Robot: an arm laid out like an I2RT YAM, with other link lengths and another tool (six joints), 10 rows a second.
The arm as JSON. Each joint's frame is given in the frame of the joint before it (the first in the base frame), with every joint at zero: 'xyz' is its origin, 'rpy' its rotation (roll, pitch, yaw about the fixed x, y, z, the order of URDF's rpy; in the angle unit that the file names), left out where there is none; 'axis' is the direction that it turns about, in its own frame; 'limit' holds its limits. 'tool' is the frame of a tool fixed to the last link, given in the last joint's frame.
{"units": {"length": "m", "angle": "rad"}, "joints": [
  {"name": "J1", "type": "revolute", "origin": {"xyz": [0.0, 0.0, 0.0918]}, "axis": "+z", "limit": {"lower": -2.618, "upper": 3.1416}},
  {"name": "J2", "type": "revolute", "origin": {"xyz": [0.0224, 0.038, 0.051]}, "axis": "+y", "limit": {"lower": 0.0, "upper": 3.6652}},
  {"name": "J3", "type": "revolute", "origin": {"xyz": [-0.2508, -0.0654, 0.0]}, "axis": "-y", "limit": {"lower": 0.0, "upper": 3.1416}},
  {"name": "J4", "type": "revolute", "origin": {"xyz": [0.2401, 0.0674, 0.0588]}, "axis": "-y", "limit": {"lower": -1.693, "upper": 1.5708}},
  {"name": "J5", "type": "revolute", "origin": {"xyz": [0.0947, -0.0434, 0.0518]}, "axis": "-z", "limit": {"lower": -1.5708, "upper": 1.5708}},
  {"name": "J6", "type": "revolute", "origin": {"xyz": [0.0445, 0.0, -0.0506]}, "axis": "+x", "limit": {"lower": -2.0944, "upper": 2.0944}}
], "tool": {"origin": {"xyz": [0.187, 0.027, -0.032], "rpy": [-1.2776, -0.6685, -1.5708]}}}
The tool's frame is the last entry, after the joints.
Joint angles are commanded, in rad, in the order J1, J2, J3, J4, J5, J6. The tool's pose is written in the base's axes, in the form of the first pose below.
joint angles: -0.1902, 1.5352, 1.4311, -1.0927, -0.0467, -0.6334
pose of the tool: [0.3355 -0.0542 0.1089 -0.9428 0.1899 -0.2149 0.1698]
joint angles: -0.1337, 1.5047, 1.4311, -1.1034, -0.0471, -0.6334
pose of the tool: [0.3355 -0.0347 0.1176 -0.9459 0.1612 -0.2195 0.1763]
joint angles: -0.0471, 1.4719, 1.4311, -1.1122, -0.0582, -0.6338
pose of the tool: [0.3352 -0.0029 0.1272 -0.9488 0.1165 -0.2223 0.1918]
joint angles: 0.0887, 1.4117, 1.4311, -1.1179, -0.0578, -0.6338
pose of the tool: [0.3312 0.0423 0.1454 -0.9480 0.0468 -0.2345 0.2099]
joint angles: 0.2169, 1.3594, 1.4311, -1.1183, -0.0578, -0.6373
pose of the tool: [0.3224 0.0840 0.1616 -0.9420 -0.0202 -0.2445 0.2290]
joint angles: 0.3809, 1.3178, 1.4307, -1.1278, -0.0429, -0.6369
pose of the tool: [0.3021 0.1309 0.1729 -0.9336 -0.0977 -0.2419 0.2457]
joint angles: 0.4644, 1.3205, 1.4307, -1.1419, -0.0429, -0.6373
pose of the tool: [0.2864 0.1537 0.1701 -0.9313 -0.1358 -0.2239 0.2530]
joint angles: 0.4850, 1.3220, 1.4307, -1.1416, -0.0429, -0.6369
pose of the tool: [0.2833 0.1597 0.1697 -0.9301 -0.1451 -0.2208 0.2552]
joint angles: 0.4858, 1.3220, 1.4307, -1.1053, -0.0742, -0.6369
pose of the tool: [0.2891 0.1712 0.1751 -0.9212 -0.1511 -0.2306 0.2744]
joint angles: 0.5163, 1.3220, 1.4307, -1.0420, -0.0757, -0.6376
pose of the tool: [0.2996 0.1893 0.1848 -0.9076 -0.1697 -0.2538 0.2881]
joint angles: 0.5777, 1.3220, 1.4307, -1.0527, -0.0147, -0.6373
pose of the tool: [0.2929 0.1941 0.1824 -0.9099 -0.1894 -0.2535 0.2683]
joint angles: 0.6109, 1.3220, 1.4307, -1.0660, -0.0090, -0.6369
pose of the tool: [0.2839 0.2005 0.1803 -0.9095 -0.2031 -0.2446 0.2677]
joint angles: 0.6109, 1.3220, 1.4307, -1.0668, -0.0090, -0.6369
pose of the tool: [0.2837 0.2003 0.1802 -0.9097 -0.2031 -0.2442 0.2676]
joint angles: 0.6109, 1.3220, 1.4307, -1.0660, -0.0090, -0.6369
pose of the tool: [0.2839 0.2005 0.1803 -0.9095 -0.2031 -0.2446 0.2677]
